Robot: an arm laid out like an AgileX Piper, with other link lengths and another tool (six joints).
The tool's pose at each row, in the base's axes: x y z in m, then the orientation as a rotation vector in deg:
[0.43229 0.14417 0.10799 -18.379 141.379 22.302]
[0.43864 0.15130 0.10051 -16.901 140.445 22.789]
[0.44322 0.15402 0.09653 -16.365 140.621 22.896]
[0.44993 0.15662 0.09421 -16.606 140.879 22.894]
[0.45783 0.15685 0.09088 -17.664 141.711 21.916]
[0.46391 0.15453 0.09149 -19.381 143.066 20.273]
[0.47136 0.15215 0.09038 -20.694 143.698 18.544]
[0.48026 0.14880 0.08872 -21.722 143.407 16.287]
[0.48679 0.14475 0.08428 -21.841 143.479 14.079]
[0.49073 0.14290 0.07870 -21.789 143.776 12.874]
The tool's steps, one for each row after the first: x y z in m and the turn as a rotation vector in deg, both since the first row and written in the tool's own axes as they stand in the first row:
[-0.00140 0.00311 0.01164 -0.005 -1.194 0.953]
[-0.00293 0.00338 0.01810 0.051 -1.127 1.387]
[-0.00713 0.00321 0.02439 -0.002 -0.829 1.272]
[-0.01132 0.00026 0.03127 0.457 0.166 0.466]
[-0.01614 -0.00370 0.03325 1.232 1.805 -0.839]
[-0.02097 -0.00848 0.03726 2.149 2.683 -2.026]
[-0.02647 -0.01473 0.04214 3.505 2.630 -3.345]
[-0.02834 -0.02144 0.04764 5.050 2.756 -3.950]
[-0.02778 -0.02552 0.05340 5.919 3.059 -4.141]

